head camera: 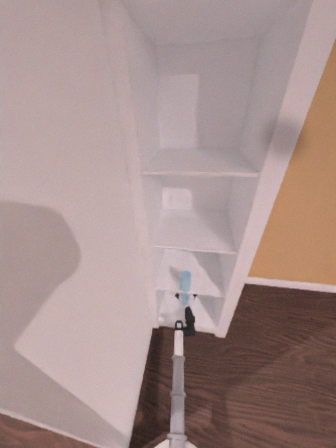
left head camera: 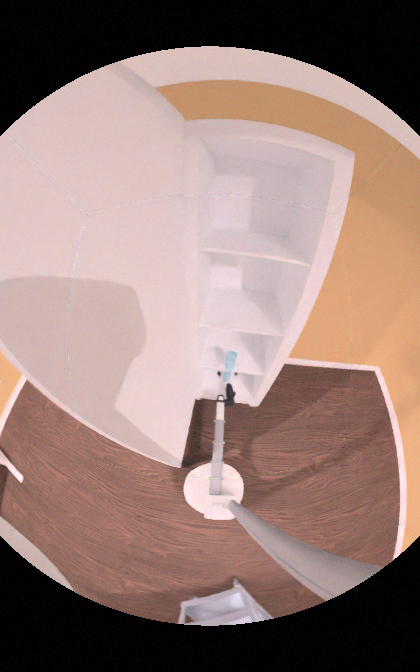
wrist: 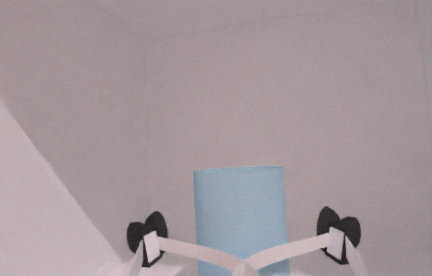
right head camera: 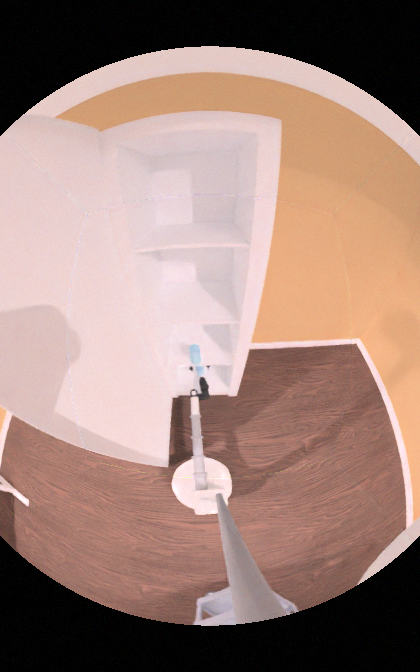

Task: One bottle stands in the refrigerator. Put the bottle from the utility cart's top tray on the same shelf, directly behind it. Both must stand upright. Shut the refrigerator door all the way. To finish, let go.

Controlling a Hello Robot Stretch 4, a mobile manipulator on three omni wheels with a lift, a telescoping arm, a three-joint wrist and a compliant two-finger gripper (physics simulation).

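Places are measured from the robot's base along level axes (x ahead, y left, z up), in millimetres.
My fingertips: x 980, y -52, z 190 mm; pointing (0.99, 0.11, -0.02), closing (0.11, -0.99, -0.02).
Behind a point stands the place of what it marks.
A blue bottle (head camera: 185, 280) (left head camera: 230, 359) (right head camera: 194, 354) (wrist: 241, 210) stands upright low in the refrigerator (head camera: 285, 135) @(x 743, y -327, z 1427 mm) (left head camera: 342, 175) (right head camera: 267, 165). A paler blue part shows just below it in the head views; whether this is a second bottle cannot be told. My gripper (head camera: 186, 296) @(x 980, y -52, z 190 mm) (left head camera: 227, 374) (right head camera: 200, 368) (wrist: 240, 227) @(x 980, y -52, z 190 mm) is open, with one fingertip on each side of the blue and a gap on both sides in the wrist view. The bottle's base is hidden. The refrigerator door (head camera: 65, 150) @(x 451, y 235, z 1449 mm) (left head camera: 125, 240) (right head camera: 50, 250) stands wide open on the left.
Part of the utility cart (left head camera: 212, 596) (right head camera: 199, 607) shows at the bottom edge of the side head views; its top tray is cut off. My arm (head camera: 178, 382) @(x 375, y -2, z 304 mm) (left head camera: 217, 440) (right head camera: 197, 435) reaches in past the door's free edge. An orange wall is to the right.
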